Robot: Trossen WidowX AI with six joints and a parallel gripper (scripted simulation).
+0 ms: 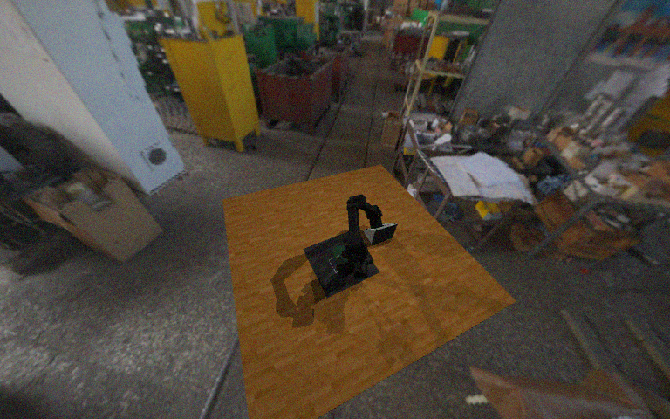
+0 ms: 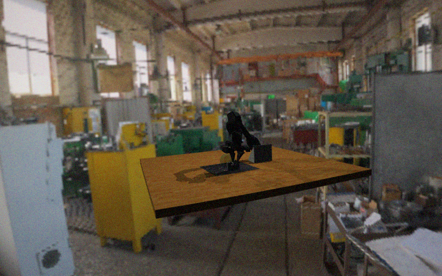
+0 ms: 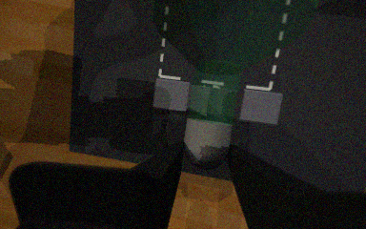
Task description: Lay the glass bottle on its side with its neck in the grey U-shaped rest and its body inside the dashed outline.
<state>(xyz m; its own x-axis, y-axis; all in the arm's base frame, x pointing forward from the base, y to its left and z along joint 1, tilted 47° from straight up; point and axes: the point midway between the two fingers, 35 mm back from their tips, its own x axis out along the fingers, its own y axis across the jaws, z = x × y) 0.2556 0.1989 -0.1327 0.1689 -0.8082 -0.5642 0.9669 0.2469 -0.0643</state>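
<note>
Right now my gripper tip is 50 mm to the left of the green glass bottle, 10 mm short of it and 10 mm above it. From my gripper tip the other things lie so: dark mat (110 mm to the right, 60 mm below, 20 mm ahead).
</note>
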